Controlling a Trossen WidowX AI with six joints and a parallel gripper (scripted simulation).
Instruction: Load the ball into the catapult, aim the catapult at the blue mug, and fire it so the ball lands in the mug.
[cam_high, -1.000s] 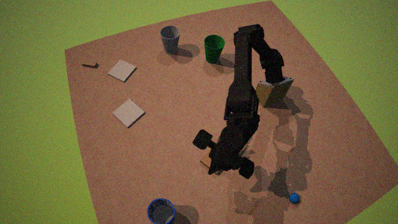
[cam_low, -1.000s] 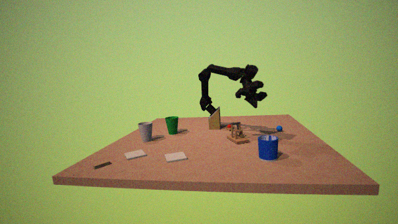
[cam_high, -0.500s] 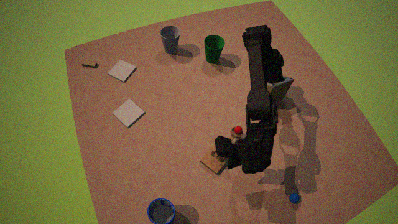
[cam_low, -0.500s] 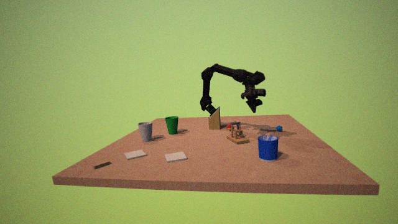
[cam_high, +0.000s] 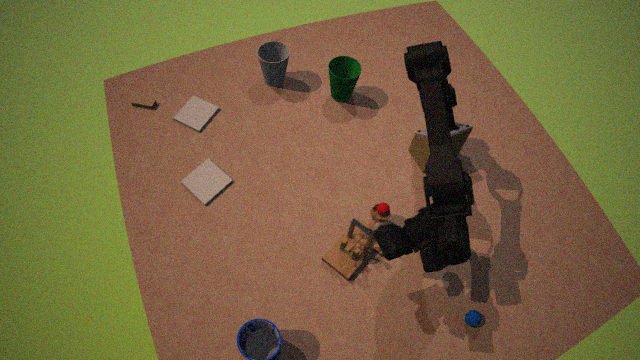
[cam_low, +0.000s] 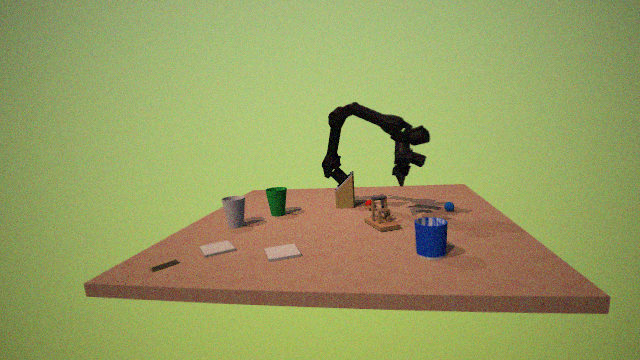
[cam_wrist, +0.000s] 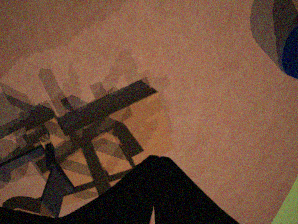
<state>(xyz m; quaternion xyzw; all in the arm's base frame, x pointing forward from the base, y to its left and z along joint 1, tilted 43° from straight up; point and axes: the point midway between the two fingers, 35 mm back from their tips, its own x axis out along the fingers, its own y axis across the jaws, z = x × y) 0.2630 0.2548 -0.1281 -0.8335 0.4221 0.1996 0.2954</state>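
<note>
Right now the red ball is 13 cm to the right of my gripper tip, 8 cm below it and 6 cm behind it. From my gripper tip the other things lie so: blue mug 30 cm ahead, 12 cm below, 9 cm to the left; blue ball 19 cm to the left, 18 cm behind, 13 cm below; wooden catapult 9 cm to the right, 9 cm below, 1 cm behind.
</note>
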